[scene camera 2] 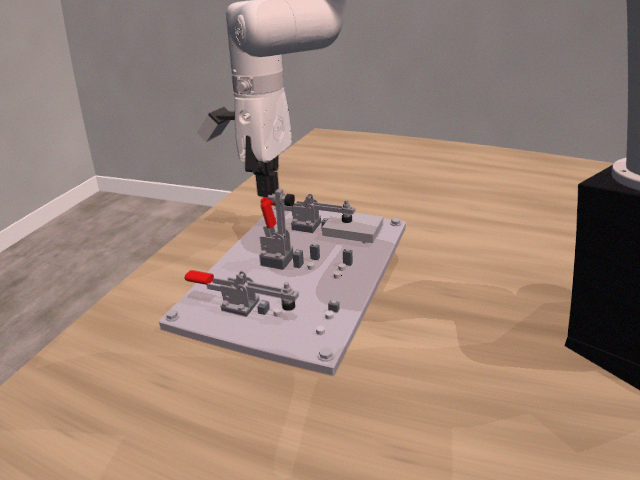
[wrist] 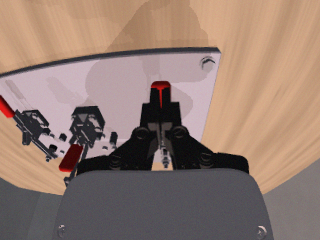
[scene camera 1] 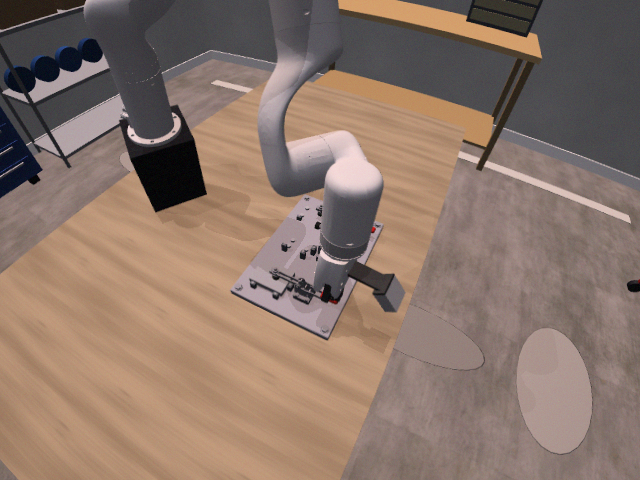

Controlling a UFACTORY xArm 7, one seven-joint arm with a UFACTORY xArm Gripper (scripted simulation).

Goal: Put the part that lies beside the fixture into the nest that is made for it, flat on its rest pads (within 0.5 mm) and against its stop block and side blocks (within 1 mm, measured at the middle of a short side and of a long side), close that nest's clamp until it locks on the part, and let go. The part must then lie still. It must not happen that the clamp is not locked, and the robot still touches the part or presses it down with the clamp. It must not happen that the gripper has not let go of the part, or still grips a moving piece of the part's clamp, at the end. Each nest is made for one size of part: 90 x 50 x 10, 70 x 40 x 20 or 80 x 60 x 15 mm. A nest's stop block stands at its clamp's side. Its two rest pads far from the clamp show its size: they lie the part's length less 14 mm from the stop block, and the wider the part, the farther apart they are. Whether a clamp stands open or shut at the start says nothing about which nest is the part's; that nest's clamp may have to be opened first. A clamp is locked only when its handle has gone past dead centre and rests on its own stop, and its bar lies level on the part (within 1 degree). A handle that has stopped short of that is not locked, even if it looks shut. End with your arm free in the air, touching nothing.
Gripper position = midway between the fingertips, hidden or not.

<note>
In view: the gripper (scene camera 1: pixel 333 296), a grey part (scene camera 1: pixel 262 277) and a clamp (wrist: pixel 94 122).
The gripper also shows in the wrist view (wrist: pixel 161 100).
</note>
